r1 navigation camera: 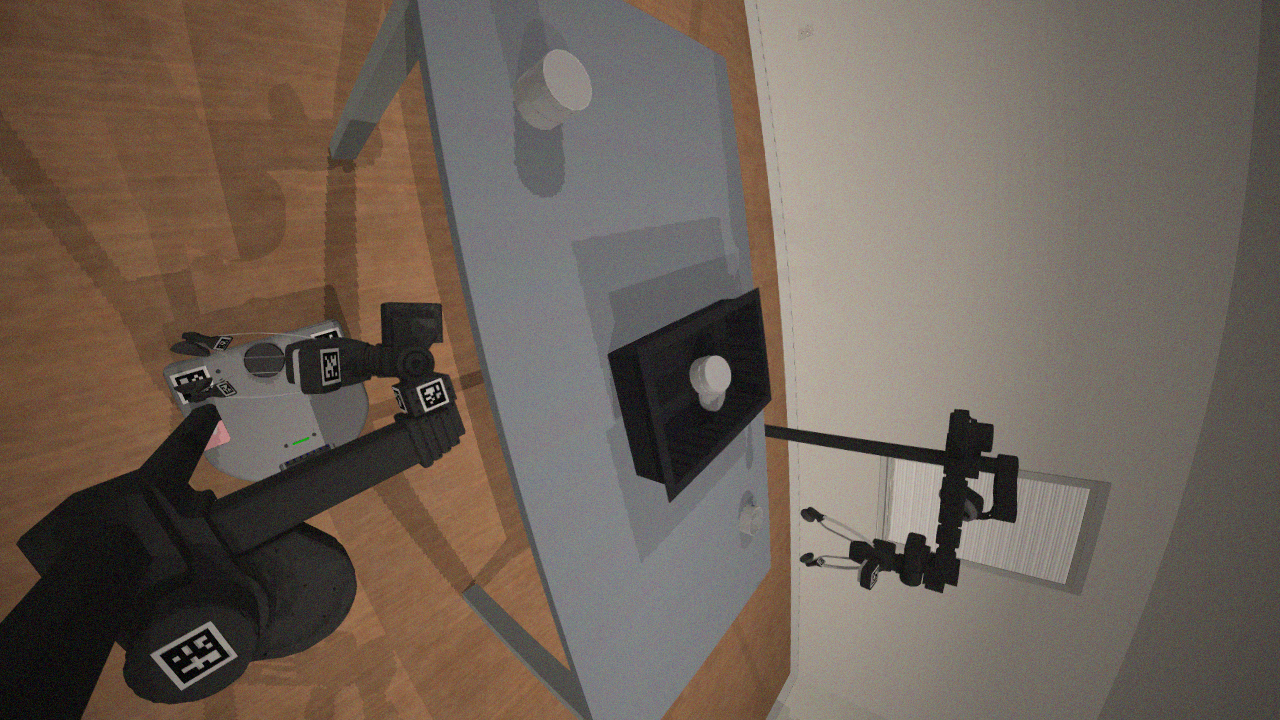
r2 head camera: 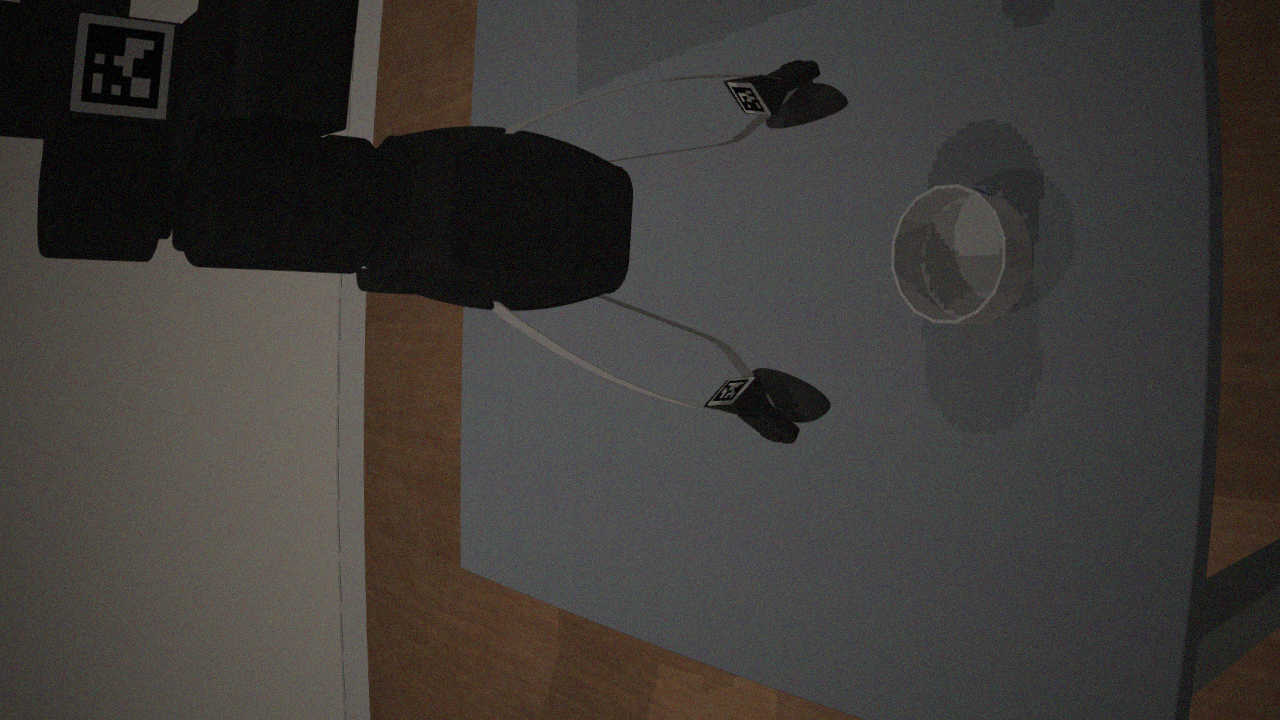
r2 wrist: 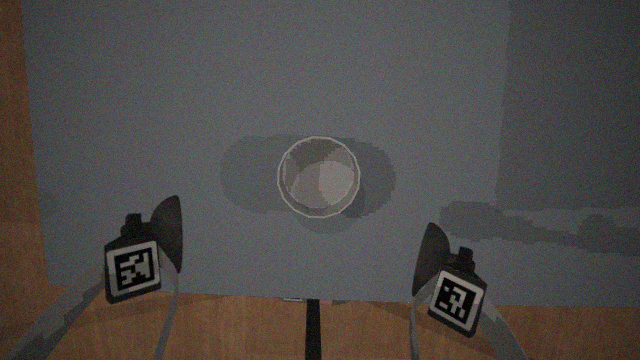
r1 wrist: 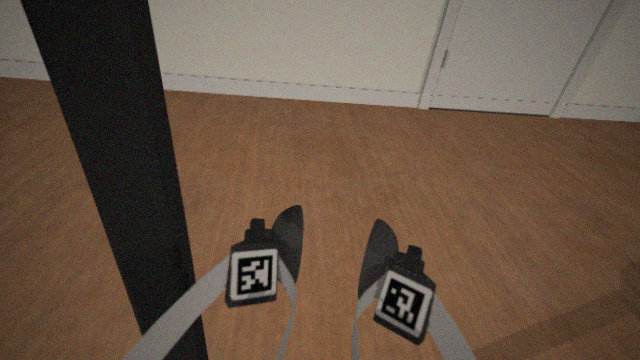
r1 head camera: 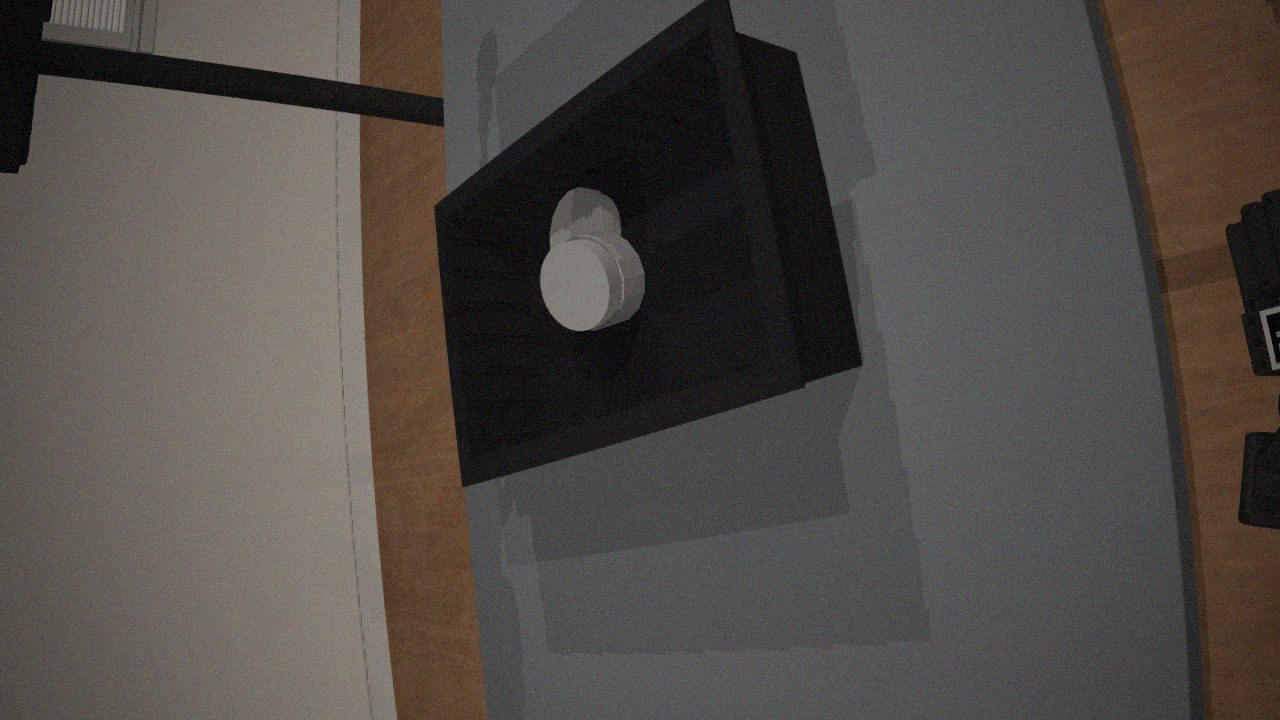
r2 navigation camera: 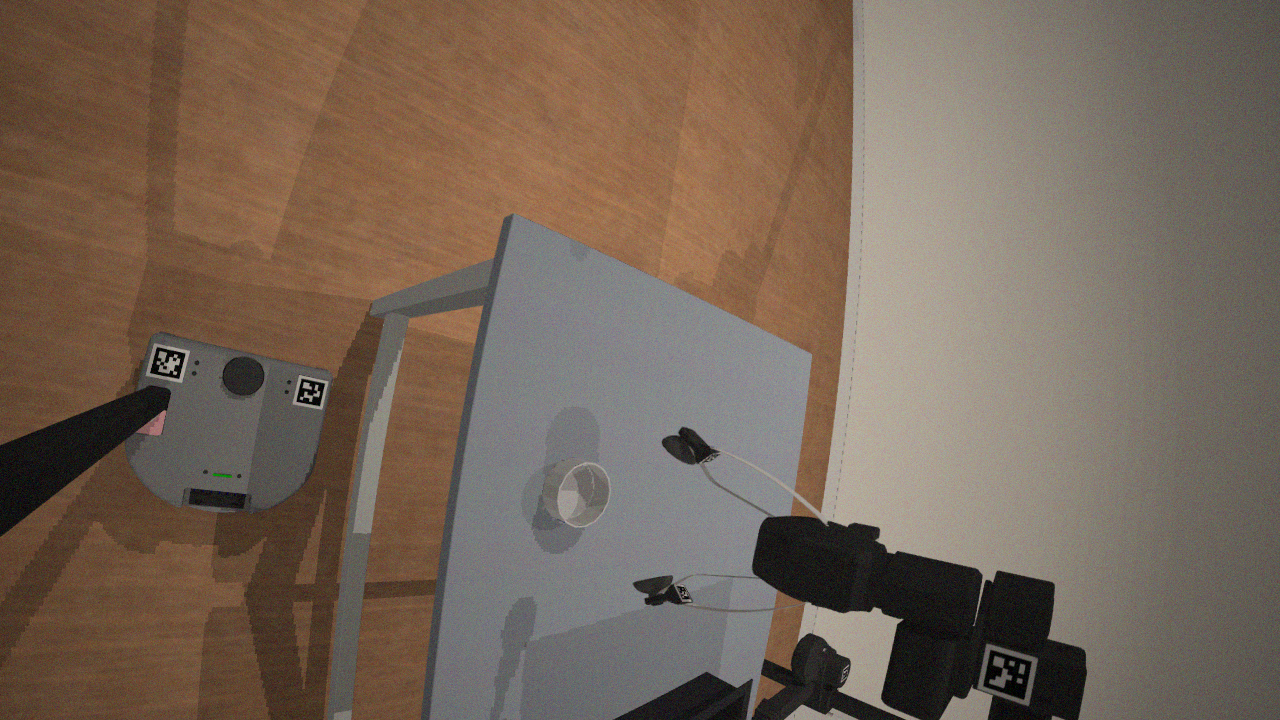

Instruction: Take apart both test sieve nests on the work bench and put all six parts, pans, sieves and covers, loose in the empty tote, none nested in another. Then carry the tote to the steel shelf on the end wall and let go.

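The black tote [r1 head camera: 805,223] [r1 navigation camera: 640,420] [r2 navigation camera: 689,698] stands on the grey-blue work bench [r1 head camera: 1011,447] [r1 navigation camera: 537,358] [r2 navigation camera: 581,313]. Inside it, one pale round part [r1 head camera: 577,282] [r1 navigation camera: 713,372] leans over another pale part [r1 head camera: 583,210] [r1 navigation camera: 711,401]; whether they are nested I cannot tell. A tall pale cylinder [r1 navigation camera: 554,89] stands at one bench end. An open-topped round part [r2 head camera: 948,255] [r2 navigation camera: 577,494] [r2 wrist: 319,177] stands upright near the other. r2's gripper [r2 head camera: 805,248] [r2 navigation camera: 666,517] [r2 wrist: 302,242] is open above the bench, short of this part. r1's gripper [r1 wrist: 331,252] is open, over the floor.
r1's base [r1 navigation camera: 259,429] and r2's base [r2 navigation camera: 232,429] stand on the floor beside the bench. A bench leg [r2 navigation camera: 447,286] shows near r2's base. A wall with a blind [r1 navigation camera: 1029,528] lies beyond the bench. A door [r1 wrist: 500,55] shows in the r1 wrist view. The steel shelf does not show.
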